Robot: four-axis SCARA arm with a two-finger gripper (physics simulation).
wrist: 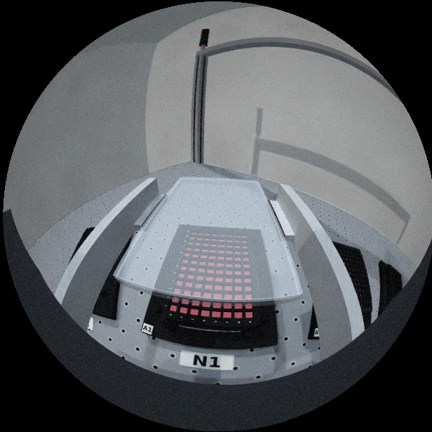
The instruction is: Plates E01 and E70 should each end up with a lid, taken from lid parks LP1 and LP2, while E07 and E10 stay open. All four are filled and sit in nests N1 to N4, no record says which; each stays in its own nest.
Observation:
In view: a clear lid (216, 241) and a lid park LP2 (106, 306).

